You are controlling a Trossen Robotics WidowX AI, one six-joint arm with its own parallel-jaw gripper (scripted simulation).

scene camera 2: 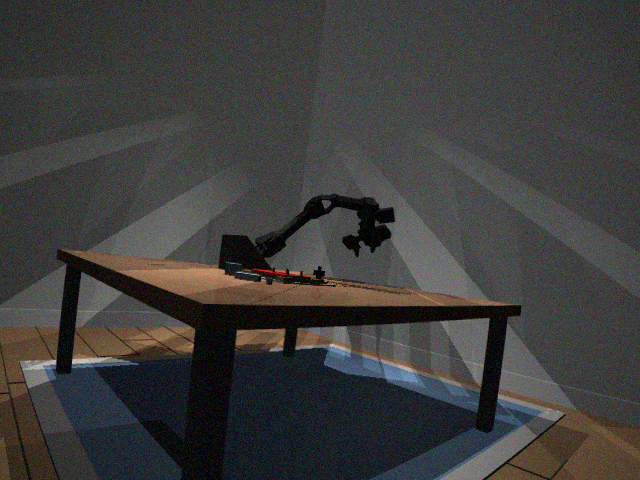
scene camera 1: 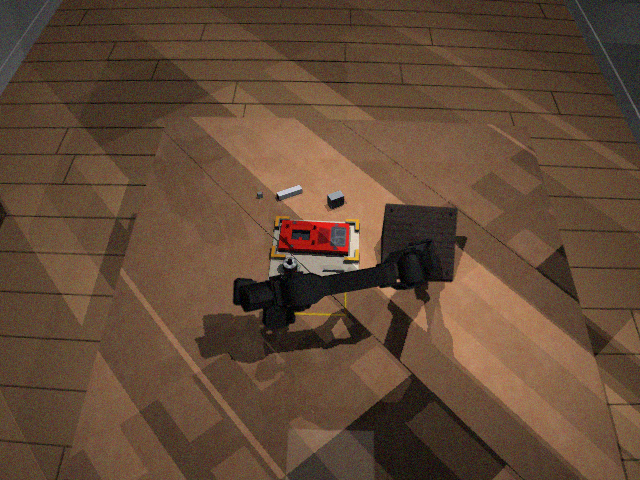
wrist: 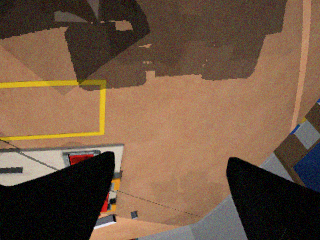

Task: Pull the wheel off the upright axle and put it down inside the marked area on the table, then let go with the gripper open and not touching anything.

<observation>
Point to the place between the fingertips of the gripper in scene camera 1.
At 263, 296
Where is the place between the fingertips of the gripper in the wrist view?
171, 163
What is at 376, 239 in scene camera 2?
The gripper.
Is the gripper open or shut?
Open.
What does the gripper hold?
Nothing.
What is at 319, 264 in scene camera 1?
A pale grey plate.
</observation>
